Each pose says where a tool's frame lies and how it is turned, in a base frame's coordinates. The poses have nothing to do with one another.
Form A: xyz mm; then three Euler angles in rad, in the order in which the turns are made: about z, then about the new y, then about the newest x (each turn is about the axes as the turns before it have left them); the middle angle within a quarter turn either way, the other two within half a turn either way.
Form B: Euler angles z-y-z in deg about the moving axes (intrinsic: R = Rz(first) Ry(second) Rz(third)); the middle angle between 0 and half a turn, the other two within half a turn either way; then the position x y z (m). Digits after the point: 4 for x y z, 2 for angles.
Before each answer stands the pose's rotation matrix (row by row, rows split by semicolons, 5 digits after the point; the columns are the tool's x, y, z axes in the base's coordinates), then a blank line. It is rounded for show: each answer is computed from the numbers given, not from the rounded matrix.
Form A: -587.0, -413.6, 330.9, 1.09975, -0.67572, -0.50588
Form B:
0.35410 -0.64194 -0.68010; 0.69528 0.66705 -0.26762; 0.62546 -0.37809 0.68253

-158.52, 46.96, -148.85, -0.5870, -0.4136, 0.3309
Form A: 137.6, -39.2, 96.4, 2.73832, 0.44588, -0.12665
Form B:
-0.82986 -0.33918 -0.44305; 0.35406 -0.93379 0.05170; -0.43125 -0.11396 0.89501

173.34, 26.49, -14.80, 0.1376, -0.0392, 0.0964
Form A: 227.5, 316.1, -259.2, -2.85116, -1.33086, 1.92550
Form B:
-0.22769 0.77328 -0.59177; -0.06805 0.59361 0.80187; 0.97135 0.22285 -0.08254

126.43, 94.73, 167.08, 0.2275, 0.3161, -0.2592
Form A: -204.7, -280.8, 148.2, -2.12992, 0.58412, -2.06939
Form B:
-0.44249 -0.14846 0.88440; -0.70717 0.66423 -0.24232; -0.55147 -0.73264 -0.39891

-15.32, 113.51, -53.03, -0.2047, -0.2808, 0.1482
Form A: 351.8, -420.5, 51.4, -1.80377, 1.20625, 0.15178
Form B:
-0.08231 0.92918 -0.36033; -0.34689 -0.36566 -0.86369; -0.93429 0.05391 0.35243

-112.65, 69.36, 3.30, 0.3518, -0.4205, 0.0514
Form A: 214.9, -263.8, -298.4, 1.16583, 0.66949, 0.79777
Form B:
0.30894 -0.46681 0.82864; 0.72071 0.68341 0.11629; -0.62059 0.56129 0.54757

7.99, 56.80, 42.13, 0.2149, -0.2638, -0.2984
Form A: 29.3, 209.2, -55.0, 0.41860, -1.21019, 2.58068
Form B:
0.32238 -0.11057 0.94013; 0.14342 -0.97598 -0.16397; 0.93568 0.18770 -0.29878

-9.89, 107.38, 168.66, 0.0293, 0.2092, -0.0550
